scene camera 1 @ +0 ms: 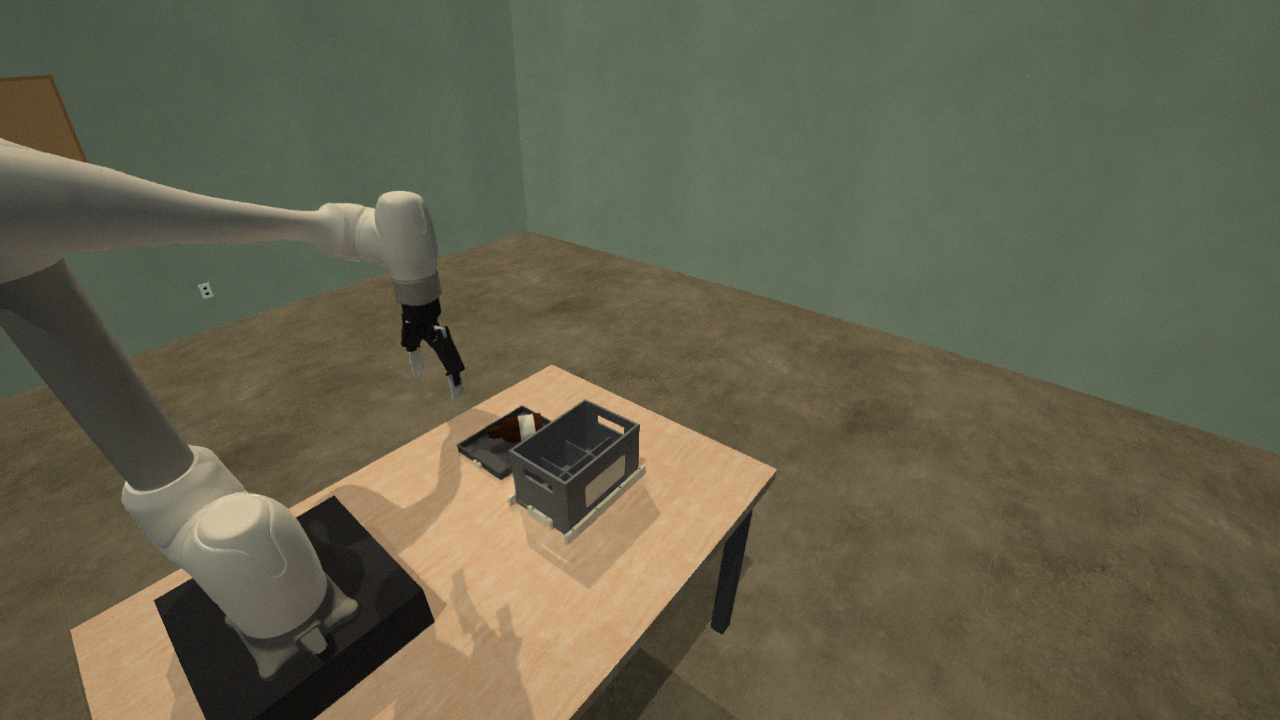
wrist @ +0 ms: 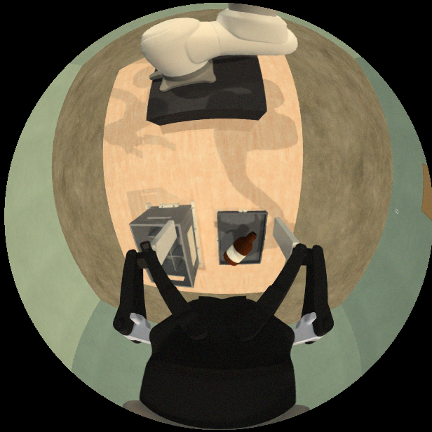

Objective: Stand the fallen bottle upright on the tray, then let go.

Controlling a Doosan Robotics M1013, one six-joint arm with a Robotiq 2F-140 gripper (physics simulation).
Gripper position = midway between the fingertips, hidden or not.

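Note:
The gripper point(scene camera 1: 438, 385) is visible in the scene, and the wrist view point(wrist: 223, 227) shows the gripper too.

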